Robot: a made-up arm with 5 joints.
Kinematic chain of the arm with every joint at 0, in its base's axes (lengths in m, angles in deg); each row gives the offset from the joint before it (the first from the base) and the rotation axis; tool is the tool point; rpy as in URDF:
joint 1: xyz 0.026 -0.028 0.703 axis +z
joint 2: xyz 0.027 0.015 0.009 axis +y
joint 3: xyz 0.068 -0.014 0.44 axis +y
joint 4: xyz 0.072 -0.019 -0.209 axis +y
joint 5: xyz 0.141 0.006 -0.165 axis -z
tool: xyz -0.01 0.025 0.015 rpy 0 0 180
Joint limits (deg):
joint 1: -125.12..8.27
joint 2: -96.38..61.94
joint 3: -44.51..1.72
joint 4: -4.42..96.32
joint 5: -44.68..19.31
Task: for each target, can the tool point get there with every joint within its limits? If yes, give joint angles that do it. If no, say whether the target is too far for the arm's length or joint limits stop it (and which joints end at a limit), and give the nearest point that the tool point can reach.
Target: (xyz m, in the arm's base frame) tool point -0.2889 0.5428 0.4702
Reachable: no: joint limits stop it (at a limit: joint 2, joint 3, joint 4, joint 5) | nearest point -0.0240 0.0626 0.6661 | short by 0.582 m
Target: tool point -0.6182 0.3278 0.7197
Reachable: no: joint limits stop it (at a limit: joint 2, joint 3, joint 4, joint 5) | nearest point -0.2994 0.1517 1.1412 | short by 0.557 m
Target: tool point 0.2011 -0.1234 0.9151
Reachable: yes | joints -29.64 -20.78 -37.88 82.33 -32.52
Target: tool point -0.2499 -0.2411 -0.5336
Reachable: no: too far | nearest point -0.1991 -0.3739 0.4343 | short by 0.978 m
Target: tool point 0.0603 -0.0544 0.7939
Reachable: yes | joints -56.38 -39.30 -3.02 70.78 6.08
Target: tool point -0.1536 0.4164 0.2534
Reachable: no: joint limits stop it (at a limit: joint 2, joint 3, joint 4, joint 5) | nearest point -0.0128 0.0679 0.6661 | short by 0.558 m
